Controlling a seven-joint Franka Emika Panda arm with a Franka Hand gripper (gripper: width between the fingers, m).
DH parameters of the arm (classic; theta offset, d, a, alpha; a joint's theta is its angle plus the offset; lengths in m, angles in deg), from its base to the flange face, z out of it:
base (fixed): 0 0 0 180
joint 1: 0 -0.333 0 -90
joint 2: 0 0 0 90
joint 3: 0 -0.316 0.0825 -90
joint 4: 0 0 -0.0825 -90
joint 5: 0 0.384 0 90
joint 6: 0 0 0.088 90
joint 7: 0 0.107 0 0
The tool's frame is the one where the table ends.
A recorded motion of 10 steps. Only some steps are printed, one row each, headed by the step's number.
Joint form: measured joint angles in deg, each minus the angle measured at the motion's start. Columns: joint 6, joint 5, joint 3, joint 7, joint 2, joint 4, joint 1.
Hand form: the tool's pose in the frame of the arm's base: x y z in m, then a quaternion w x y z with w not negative. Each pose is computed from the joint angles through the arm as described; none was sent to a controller.
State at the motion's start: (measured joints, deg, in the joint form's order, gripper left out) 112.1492 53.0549 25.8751 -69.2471 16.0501 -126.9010 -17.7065
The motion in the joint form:
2: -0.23 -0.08 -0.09 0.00 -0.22 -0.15 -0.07
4: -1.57 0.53 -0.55 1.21 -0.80 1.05 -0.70
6: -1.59 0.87 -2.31 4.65 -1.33 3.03 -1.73
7: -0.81 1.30 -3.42 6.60 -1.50 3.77 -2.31
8: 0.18 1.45 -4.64 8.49 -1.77 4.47 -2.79
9: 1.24 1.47 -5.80 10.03 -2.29 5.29 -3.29
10: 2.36 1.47 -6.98 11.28 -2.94 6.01 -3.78
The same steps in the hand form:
2: 0.4848 -0.0281 0.5085 0.37559 -0.83145 -0.30358 -0.27471
4: 0.4883 -0.0167 0.5142 0.38689 -0.82769 -0.30655 -0.26696
6: 0.4946 0.0067 0.5282 0.39278 -0.82826 -0.30562 -0.25751
7: 0.4974 0.0203 0.5347 0.39479 -0.82957 -0.30134 -0.25525
8: 0.5002 0.0338 0.5400 0.39407 -0.83207 -0.29774 -0.25241
9: 0.5038 0.0472 0.5441 0.39139 -0.83453 -0.29637 -0.25010
10: 0.5073 0.0611 0.5461 0.38816 -0.83677 -0.29645 -0.24753

